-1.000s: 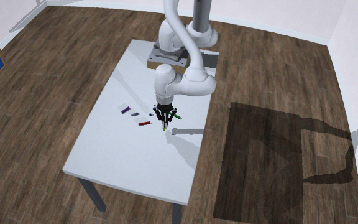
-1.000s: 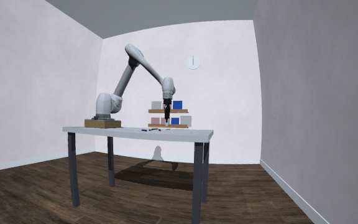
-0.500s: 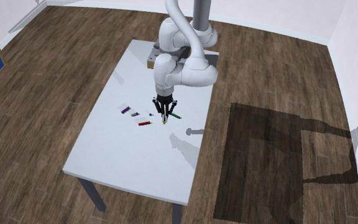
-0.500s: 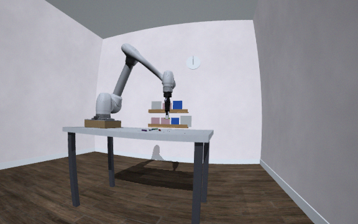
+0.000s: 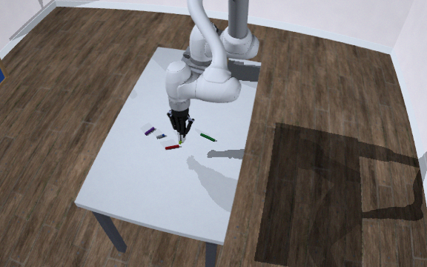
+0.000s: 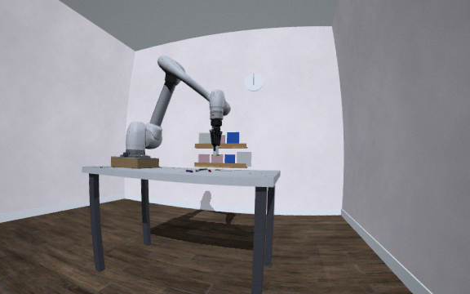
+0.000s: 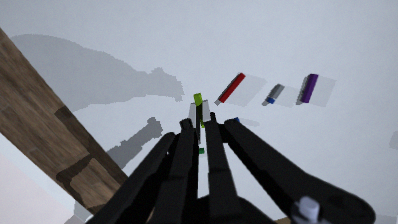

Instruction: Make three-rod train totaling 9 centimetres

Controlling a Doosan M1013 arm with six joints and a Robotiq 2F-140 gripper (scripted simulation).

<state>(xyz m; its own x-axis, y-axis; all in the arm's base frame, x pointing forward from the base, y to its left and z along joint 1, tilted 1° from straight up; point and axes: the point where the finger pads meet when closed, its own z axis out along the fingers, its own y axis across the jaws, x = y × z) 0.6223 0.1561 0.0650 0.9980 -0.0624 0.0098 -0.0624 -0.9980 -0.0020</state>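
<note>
My gripper is now 4 cm past the grey rod, 15 cm to the left of it and 13 cm above it. The rest, counted from my hand: green rod: 14 cm behind, 7 cm to the left, 13 cm below; then red rod: 1 cm behind, 6 cm to the right, 13 cm below; then lime rod: 3 cm below.
</note>
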